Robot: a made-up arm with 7 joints. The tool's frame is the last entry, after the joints.
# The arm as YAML. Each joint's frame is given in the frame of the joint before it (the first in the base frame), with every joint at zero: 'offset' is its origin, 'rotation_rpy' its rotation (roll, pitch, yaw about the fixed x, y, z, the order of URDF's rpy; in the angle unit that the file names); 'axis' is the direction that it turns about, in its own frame. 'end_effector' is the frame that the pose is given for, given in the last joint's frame.
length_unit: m
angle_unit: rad
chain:
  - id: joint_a
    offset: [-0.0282, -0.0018, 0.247]
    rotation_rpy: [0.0, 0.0, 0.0]
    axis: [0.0, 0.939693, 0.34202]
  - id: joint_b
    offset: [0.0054, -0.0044, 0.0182]
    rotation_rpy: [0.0, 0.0, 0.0]
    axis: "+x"
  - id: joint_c
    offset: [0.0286, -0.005, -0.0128]
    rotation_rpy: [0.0, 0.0, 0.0]
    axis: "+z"
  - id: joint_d
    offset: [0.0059, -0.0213, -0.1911]
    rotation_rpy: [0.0, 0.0, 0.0]
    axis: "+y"
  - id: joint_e
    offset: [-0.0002, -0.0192, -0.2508]
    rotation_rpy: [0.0, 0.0, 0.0]
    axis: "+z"
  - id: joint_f
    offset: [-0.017, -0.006, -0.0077]
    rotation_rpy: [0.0, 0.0, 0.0]
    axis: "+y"
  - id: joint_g
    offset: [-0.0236, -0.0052, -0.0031]
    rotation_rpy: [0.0, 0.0, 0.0]
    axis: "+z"
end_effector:
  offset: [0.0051, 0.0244, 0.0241]
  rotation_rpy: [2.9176, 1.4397, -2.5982]
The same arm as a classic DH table. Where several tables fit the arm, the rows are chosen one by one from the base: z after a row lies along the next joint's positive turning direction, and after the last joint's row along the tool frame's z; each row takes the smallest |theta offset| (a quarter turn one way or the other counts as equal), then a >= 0, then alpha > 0; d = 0 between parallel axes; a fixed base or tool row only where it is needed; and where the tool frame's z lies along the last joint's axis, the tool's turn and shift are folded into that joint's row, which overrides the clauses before.
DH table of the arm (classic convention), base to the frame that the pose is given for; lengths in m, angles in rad. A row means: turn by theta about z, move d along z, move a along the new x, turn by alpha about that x. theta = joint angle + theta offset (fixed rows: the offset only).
base (fixed): a -0.0282, alpha -1.2218, d 0.2477, theta offset 0
joint_a: a 0.0186, alpha -1.5708, d 0.0002, theta offset -1.5708
joint_b: a 0.005, alpha 1.5708, d 0.034, theta offset 1.2218
joint_c: a 0.0059, alpha -1.5708, d -0.2039, theta offset 1.5708
joint_d: a -0.0002, alpha 1.5708, d -0.0405, theta offset 0
joint_e: a -0.017, alpha -1.5708, d -0.2585, theta offset 0
joint_f: a -0.0236, alpha 1.5708, d -0.0112, theta offset 0
joint_g: a -0.014, alpha -1.6986, d 0.0237, theta offset -0.8015
tool (fixed): a 0, alpha 0, d 0.0208, theta offset 1.6001

